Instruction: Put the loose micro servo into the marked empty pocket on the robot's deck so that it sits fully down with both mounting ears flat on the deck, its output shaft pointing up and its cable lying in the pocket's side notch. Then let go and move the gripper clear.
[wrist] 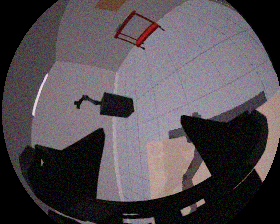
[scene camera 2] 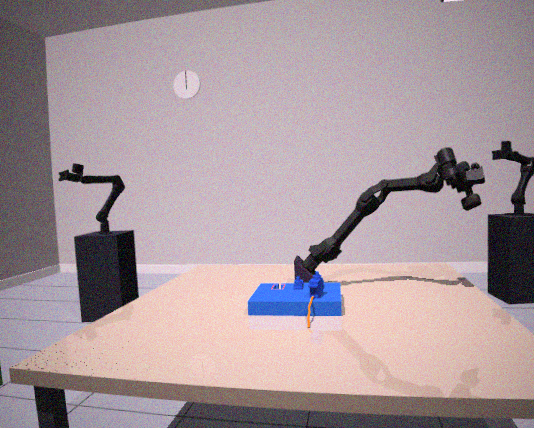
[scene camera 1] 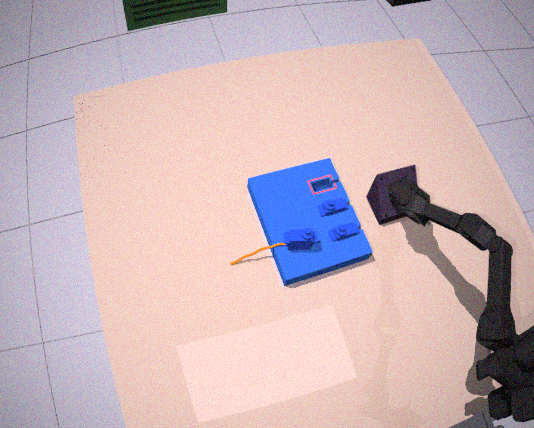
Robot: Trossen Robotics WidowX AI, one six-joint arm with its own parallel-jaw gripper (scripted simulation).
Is my gripper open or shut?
Open.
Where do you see a blue servo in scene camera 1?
303,239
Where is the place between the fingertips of my gripper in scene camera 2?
476,193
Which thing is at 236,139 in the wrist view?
My gripper.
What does my gripper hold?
Nothing.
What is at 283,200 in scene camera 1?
A blue deck.
